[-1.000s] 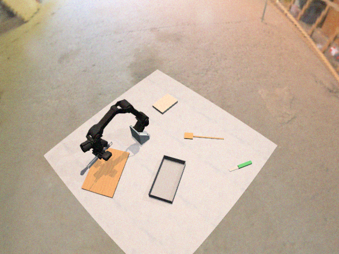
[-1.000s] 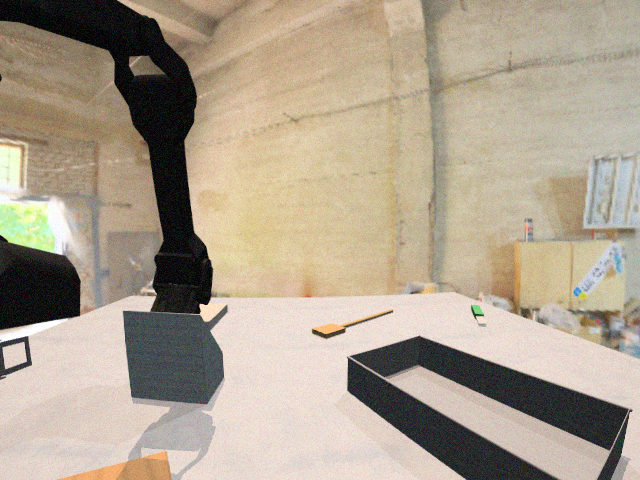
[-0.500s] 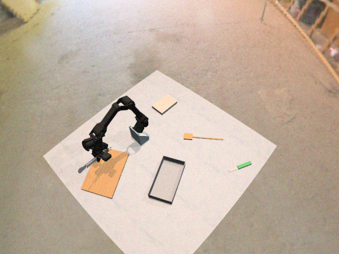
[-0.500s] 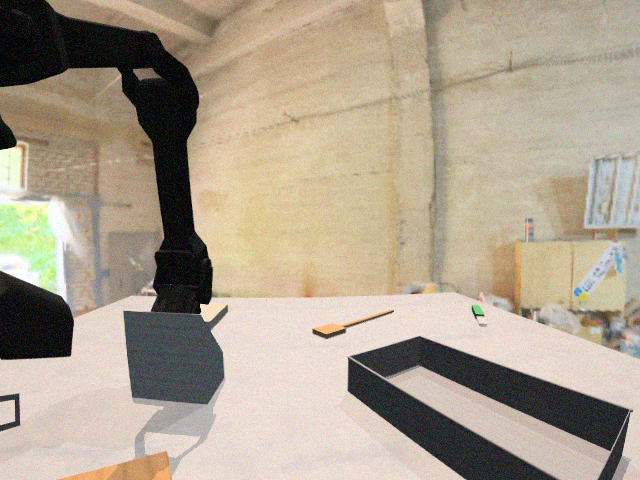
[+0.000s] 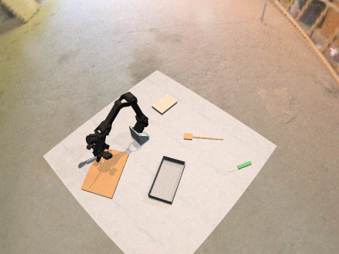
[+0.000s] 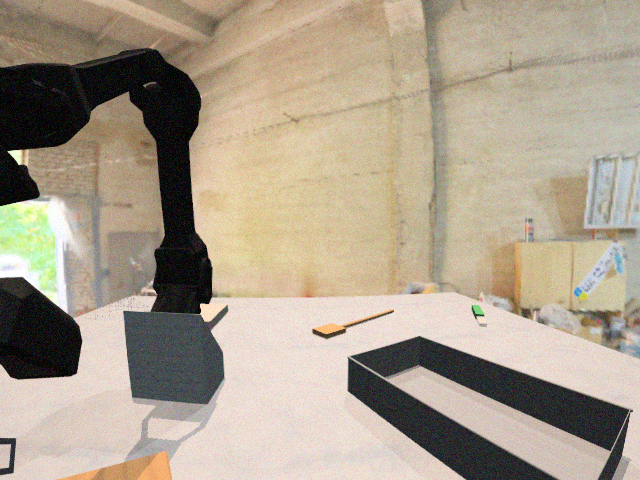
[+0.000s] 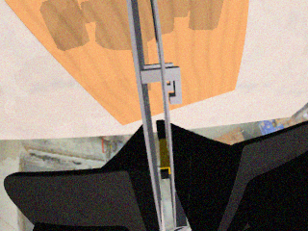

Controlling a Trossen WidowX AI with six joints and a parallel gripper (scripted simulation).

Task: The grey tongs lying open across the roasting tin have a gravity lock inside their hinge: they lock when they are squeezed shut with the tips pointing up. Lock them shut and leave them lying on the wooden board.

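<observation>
My gripper tip is now 120 mm above the wooden board, 20 mm short of it and 10 mm to the right of it. Also, from my gripper tip: roasting tin (390 mm ahead, 260 mm to the left, 100 mm below); green-handled tool (700 mm ahead, 670 mm to the left, 120 mm below); pale flat block (740 mm to the left, 120 mm below, 90 mm behind).
</observation>
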